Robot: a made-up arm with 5 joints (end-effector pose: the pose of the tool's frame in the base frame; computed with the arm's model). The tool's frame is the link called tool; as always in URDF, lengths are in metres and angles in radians.
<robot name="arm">
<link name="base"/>
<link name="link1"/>
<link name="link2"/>
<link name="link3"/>
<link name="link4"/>
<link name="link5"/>
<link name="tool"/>
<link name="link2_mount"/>
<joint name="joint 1" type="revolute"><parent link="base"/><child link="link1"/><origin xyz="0.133 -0.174 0.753"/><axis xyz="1 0 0"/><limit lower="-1.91" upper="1.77" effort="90" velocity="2"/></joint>
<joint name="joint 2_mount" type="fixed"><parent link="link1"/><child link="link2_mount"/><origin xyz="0.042 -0.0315 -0.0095"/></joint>
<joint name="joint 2" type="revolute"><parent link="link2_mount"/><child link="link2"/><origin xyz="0.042 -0.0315 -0.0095"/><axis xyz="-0.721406 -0.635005 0.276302"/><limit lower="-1.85" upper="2.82" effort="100" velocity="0.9"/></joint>
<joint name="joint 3" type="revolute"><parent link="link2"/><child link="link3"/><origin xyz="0.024 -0.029 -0.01"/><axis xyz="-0.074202 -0.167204 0.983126"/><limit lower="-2.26" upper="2.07" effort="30" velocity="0.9"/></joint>
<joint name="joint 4" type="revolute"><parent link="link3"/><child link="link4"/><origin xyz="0.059 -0.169 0.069"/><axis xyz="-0.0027 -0.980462 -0.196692"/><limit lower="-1.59" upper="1.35" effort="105" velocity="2.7"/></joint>
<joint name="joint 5" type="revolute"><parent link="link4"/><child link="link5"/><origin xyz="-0.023 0.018 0.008"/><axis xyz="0.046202 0.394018 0.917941"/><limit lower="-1.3" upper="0.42" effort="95" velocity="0.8"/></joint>
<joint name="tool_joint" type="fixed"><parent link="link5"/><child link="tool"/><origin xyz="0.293 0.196 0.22" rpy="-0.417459 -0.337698 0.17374"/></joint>
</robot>
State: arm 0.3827 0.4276 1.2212 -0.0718 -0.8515
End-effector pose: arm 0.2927 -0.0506 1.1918 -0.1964 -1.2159 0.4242
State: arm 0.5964 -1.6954 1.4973 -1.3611 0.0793
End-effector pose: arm 0.3554 -0.1912 0.9644 1.3206 -0.4387 1.6868
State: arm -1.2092 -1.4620 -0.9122 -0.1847 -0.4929
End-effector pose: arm 0.1709 -0.6922 1.0046 -0.8928 0.8129 -1.7481
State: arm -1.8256 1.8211 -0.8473 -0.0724 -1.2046
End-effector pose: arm -0.2021 0.1472 0.6198 -0.9658 -2.7533 0.9812
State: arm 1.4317 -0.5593 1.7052 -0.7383 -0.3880
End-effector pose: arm 0.2950 -0.3736 1.0319 1.0213 -1.3383 0.7465
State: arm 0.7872 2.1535 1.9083 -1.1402 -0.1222
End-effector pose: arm 0.3700 -0.1223 0.4058 -2.8663 0.1360 0.9412
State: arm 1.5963 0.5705 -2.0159 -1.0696 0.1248
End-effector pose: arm 0.3038 -0.1831 0.3177 1.9174 1.1392 -0.6848
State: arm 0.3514 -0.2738 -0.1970 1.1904 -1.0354
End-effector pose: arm 0.0806 -0.6080 0.9648 -0.1042 -0.9092 -1.9124
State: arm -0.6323 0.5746 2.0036 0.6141 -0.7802
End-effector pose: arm 0.0452 0.1896 0.9776 -0.1235 -0.7344 1.6857
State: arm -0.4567 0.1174 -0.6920 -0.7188 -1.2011
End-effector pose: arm 0.4671 -0.5545 1.1572 -1.2836 0.0192 -1.3515
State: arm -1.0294 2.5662 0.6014 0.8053 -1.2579
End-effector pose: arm -0.2882 -0.2549 0.6624 -0.1392 -1.5921 2.6707
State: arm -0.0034 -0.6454 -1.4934 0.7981 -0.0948
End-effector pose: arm 0.3541 -0.6366 0.9316 -1.0719 0.3679 -1.4000
